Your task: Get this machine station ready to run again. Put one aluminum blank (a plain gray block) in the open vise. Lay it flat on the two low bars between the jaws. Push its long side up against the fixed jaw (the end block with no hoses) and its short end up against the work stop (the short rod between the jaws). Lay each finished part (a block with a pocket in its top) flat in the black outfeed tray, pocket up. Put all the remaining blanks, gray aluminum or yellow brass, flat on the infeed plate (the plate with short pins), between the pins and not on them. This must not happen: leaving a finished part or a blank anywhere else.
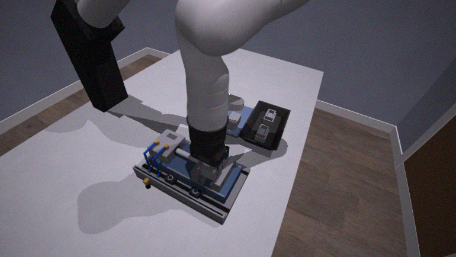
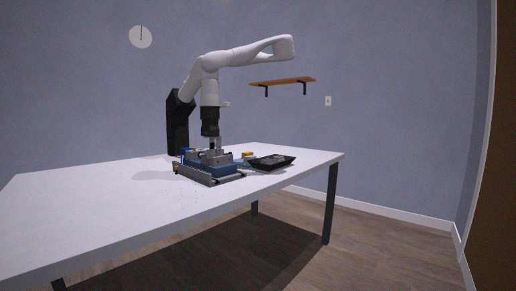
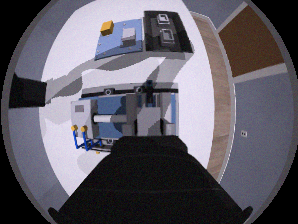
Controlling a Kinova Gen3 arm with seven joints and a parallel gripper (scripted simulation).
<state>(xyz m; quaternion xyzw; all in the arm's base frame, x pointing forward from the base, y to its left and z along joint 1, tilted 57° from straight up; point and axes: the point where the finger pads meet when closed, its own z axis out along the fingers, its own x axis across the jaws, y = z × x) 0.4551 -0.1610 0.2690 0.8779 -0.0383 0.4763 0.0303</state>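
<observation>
The fixed jaw is 5 cm below my hand and 3 cm ahead of it. The rest, counted from my hand: black outfeed tray 29 cm to the left, 12 cm below, 11 cm ahead; vise 9 cm below, 6 cm behind, 2 cm to the left; gray aluminum blank 27 cm to the left, 10 cm below, 1 cm behind.
</observation>
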